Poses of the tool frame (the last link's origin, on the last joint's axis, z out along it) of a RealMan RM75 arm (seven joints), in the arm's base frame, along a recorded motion.
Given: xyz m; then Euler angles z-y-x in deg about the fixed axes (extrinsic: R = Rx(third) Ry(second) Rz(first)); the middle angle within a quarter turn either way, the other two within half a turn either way.
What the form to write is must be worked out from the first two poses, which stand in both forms.
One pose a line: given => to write
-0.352, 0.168, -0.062, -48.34, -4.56, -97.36 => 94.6, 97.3, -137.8, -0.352, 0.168, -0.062
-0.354, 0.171, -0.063, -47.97, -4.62, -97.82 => 94.7, 97.8, -137.3, -0.354, 0.171, -0.063
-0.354, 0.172, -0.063, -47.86, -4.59, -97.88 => 94.6, 97.9, -137.2, -0.354, 0.172, -0.063
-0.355, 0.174, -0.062, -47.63, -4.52, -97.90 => 94.6, 97.9, -137.0, -0.355, 0.174, -0.062
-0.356, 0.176, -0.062, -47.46, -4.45, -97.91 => 94.5, 97.9, -136.8, -0.356, 0.176, -0.062
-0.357, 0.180, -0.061, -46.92, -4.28, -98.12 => 94.3, 98.1, -136.3, -0.357, 0.180, -0.061
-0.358, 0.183, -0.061, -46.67, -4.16, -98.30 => 94.2, 98.3, -136.1, -0.358, 0.183, -0.061
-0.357, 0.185, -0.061, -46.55, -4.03, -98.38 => 94.1, 98.4, -136.0, -0.357, 0.185, -0.061
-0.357, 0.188, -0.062, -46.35, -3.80, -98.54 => 93.8, 98.5, -135.8, -0.357, 0.188, -0.062
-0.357, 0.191, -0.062, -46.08, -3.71, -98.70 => 93.8, 98.7, -135.5, -0.357, 0.191, -0.062
